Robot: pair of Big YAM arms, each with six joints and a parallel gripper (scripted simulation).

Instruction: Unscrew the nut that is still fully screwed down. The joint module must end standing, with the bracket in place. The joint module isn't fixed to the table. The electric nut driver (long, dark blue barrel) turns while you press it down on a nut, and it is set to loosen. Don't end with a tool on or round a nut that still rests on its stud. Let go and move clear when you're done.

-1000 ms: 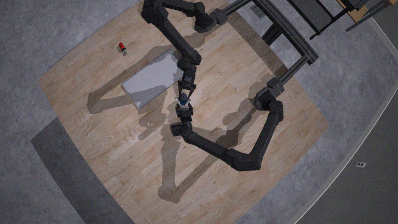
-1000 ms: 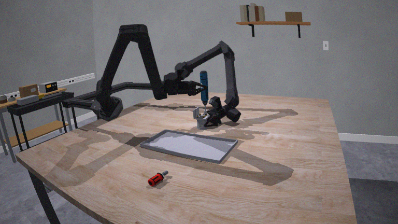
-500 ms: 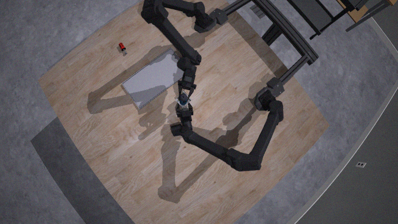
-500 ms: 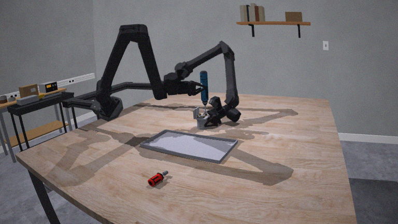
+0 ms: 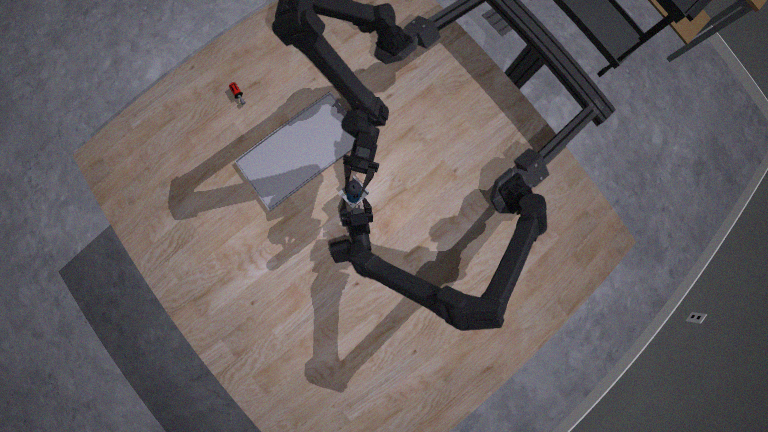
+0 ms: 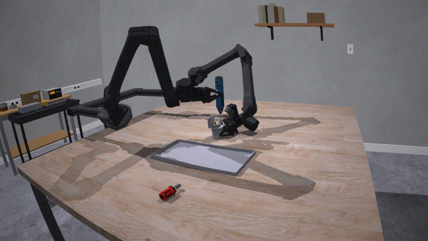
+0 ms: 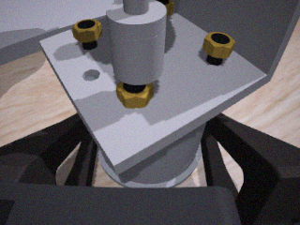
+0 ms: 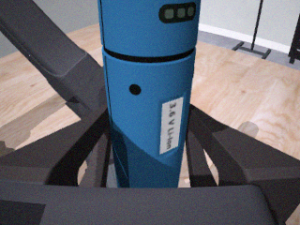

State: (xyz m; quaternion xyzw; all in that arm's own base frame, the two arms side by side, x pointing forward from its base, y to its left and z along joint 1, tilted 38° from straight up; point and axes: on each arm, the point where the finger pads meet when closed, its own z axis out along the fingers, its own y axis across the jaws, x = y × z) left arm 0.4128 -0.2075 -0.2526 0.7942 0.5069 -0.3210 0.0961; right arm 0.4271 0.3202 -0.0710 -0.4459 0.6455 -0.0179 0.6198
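The joint module lies 10 mm above my left hand. Round my left hand: driver tip: 10 mm ahead, 20 mm to the left, 70 mm above; grey bracket plate: 50 mm above; nut: 10 mm ahead, 20 mm to the left, 50 mm above.
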